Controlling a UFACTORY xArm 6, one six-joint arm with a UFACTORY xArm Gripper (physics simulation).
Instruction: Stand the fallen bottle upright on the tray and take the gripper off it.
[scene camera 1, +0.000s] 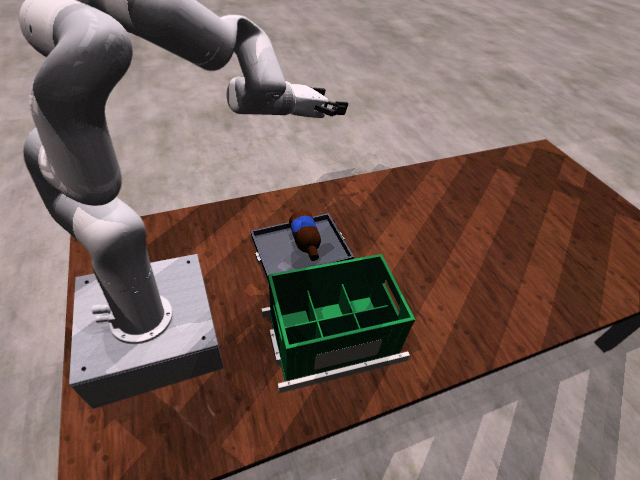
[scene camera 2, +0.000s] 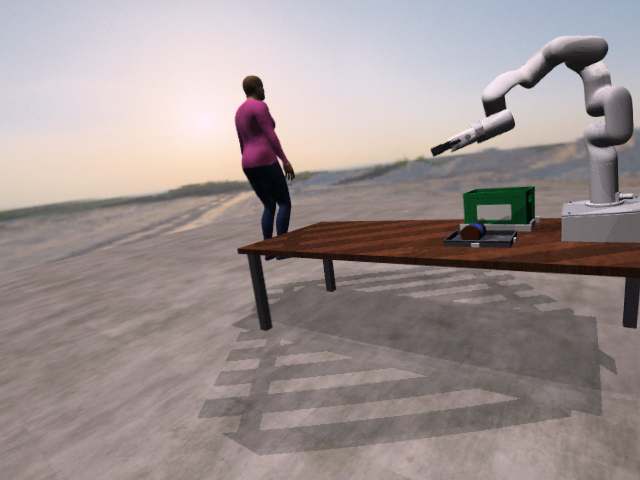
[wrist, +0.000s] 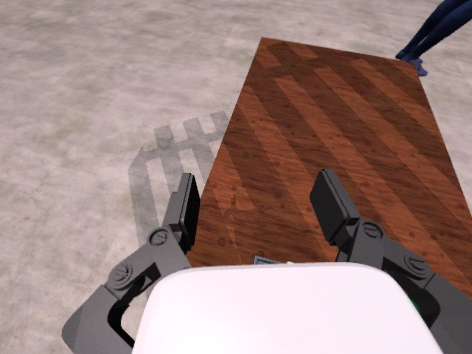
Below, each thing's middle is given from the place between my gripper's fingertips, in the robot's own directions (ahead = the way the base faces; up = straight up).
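Labels:
Starting from the brown bottle (scene camera 1: 306, 235), my hand is 80 mm past it, 160 mm to the left of it and 340 mm above it. Going by their middles, the bottle is the nearest to my hand of the things named here. The pale rail (scene camera 1: 394, 359) is 50 mm behind my hand, 360 mm below it and 560 mm to the right of it.

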